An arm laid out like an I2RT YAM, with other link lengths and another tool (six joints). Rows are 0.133 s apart.
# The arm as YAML. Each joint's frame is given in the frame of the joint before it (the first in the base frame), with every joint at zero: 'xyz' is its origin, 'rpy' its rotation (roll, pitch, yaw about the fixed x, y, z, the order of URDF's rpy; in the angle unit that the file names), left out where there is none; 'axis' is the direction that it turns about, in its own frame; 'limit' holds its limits. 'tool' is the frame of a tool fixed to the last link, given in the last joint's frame.
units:
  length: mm
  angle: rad
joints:
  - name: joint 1
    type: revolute
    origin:
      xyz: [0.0, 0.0, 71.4]
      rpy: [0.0, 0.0, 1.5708]
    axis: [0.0, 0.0, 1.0]
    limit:
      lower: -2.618
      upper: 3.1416
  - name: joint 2
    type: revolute
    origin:
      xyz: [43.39, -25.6, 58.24]
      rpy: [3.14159, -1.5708, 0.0]
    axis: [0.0, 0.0, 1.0]
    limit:
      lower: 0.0
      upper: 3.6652
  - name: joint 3
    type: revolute
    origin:
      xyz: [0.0, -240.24, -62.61]
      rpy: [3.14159, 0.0, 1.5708]
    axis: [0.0, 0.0, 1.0]
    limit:
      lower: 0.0
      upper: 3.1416
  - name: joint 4
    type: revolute
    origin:
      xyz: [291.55, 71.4, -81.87]
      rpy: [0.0, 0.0, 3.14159]
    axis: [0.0, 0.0, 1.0]
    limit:
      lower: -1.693
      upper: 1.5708
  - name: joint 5
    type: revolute
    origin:
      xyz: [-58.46, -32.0, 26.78]
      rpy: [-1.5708, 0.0, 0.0]
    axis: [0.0, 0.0, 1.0]
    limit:
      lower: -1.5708
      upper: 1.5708
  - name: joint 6
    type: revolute
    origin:
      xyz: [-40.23, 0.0, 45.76]
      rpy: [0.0, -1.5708, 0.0]
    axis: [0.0, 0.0, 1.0]
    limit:
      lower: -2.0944
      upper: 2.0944
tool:
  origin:
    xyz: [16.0, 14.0, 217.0]
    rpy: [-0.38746, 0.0, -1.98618]
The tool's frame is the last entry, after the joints.
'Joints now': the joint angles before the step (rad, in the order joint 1, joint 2, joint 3, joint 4, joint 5, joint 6). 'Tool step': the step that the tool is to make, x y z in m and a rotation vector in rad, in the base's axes. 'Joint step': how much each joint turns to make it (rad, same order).
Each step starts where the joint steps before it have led.
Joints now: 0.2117 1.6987 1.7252 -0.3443 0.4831 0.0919
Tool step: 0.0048 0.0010 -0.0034 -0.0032 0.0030 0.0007
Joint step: 0.0001 0.0195 0.0122 0.0050 0.0002 -0.0029
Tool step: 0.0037 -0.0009 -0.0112 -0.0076 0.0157 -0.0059
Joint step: 0.0000 0.0187 -0.0034 0.0063 0.0069 -0.0023
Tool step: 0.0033 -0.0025 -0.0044 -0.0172 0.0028 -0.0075
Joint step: -0.0001 0.0130 -0.0018 0.0153 0.0123 -0.0147
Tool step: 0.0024 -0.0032 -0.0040 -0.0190 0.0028 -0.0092
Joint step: -0.0001 0.0100 -0.0043 0.0154 0.0145 -0.0160
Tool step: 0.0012 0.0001 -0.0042 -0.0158 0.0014 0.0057
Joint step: 0.0000 -0.0010 -0.0187 0.0222 -0.0005 -0.0186
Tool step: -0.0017 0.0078 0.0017 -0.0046 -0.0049 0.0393
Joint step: 0.0000 -0.0228 -0.0275 0.0182 -0.0355 -0.0202
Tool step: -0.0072 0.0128 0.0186 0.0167 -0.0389 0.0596
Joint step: 0.0001 -0.0587 -0.0389 0.0263 -0.0593 -0.0104
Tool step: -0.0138 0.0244 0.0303 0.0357 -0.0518 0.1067
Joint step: 0.0000 -0.0810 -0.0326 0.0106 -0.1093 -0.0023
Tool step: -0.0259 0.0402 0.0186 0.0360 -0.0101 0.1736
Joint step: -0.0001 -0.0902 -0.0375 -0.0346 -0.1768 -0.0025
